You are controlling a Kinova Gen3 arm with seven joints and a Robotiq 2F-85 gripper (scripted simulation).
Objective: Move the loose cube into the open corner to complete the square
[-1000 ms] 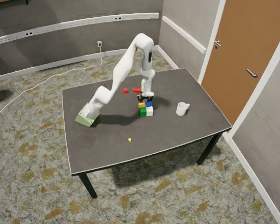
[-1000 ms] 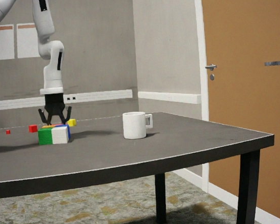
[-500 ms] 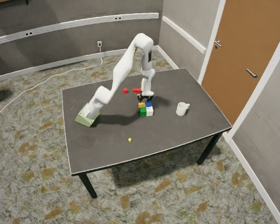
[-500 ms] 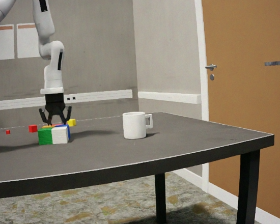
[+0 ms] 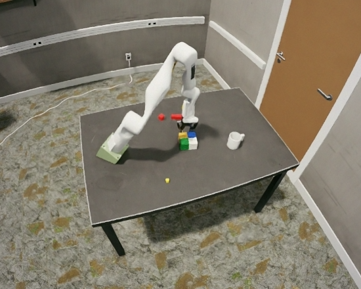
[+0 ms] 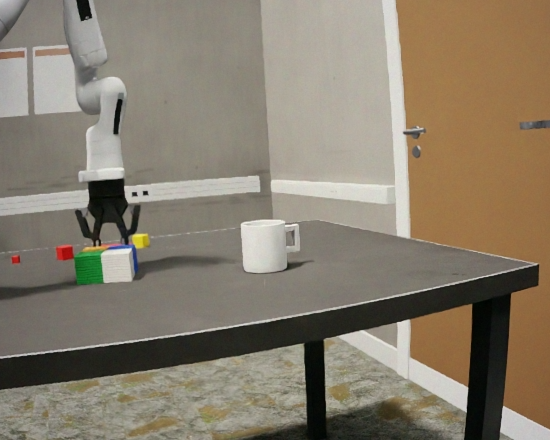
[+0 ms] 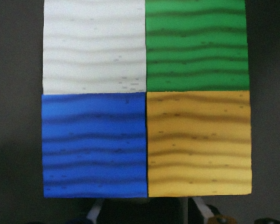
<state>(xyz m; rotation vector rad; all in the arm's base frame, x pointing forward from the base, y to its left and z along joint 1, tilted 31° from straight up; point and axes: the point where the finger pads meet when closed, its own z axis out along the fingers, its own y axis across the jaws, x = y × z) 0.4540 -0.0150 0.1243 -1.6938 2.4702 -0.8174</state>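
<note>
The blue cube lies 5 cm to the right of my hand, 2 cm below it and 1 cm ahead of it. Round my hand: white mug 23 cm ahead, 22 cm to the right; tiny yellow cube 29 cm behind, 25 cm to the right, 3 cm below; red bar 17 cm to the left, 5 cm ahead, 3 cm below.
</note>
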